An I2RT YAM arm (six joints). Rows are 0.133 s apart.
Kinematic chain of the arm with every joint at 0, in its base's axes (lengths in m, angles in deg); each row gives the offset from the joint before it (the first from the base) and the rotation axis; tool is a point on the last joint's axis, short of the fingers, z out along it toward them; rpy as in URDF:
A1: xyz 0 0 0.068 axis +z
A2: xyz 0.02 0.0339 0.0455 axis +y
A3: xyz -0.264 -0.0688 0 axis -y
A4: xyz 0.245 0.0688 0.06 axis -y
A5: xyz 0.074 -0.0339 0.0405 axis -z
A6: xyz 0.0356 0 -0.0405 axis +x
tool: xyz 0 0 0 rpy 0 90 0
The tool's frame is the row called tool.
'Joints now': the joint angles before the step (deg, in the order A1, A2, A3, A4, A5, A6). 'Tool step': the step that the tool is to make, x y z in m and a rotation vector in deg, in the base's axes. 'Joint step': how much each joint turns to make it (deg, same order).
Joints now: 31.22 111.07 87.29 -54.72 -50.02 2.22
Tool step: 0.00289 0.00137 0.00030 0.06 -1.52 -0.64
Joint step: 0.00 0.00 0.00 1.88 0.86 0.72
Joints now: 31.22 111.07 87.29 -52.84 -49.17 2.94
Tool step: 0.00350 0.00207 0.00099 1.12 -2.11 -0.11
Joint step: 0.00 0.00 0.00 2.47 0.16 0.11
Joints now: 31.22 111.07 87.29 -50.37 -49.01 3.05
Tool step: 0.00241 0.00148 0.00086 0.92 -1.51 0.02
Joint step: 0.00 0.00 0.00 1.75 -0.01 -0.02
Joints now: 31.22 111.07 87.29 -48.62 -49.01 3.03
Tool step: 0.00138 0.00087 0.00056 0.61 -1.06 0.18
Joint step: 0.00 0.00 0.00 1.02 -0.03 -0.27
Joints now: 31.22 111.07 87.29 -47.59 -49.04 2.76
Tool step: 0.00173 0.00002 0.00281 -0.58 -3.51 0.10
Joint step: 0.00 -0.46 0.00 1.28 2.15 -1.29
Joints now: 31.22 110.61 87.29 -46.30 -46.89 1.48
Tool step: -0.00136 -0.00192 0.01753 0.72 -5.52 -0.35
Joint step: 0.00 -2.63 0.00 1.92 2.21 -0.77
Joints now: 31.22 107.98 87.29 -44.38 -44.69 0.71
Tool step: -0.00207 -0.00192 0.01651 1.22 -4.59 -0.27
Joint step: 0.00 -2.40 0.00 1.81 1.31 -0.51
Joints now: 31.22 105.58 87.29 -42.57 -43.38 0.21
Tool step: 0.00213 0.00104 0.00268 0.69 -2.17 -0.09
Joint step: 0.00 -0.20 -0.01 1.85 0.51 -0.26
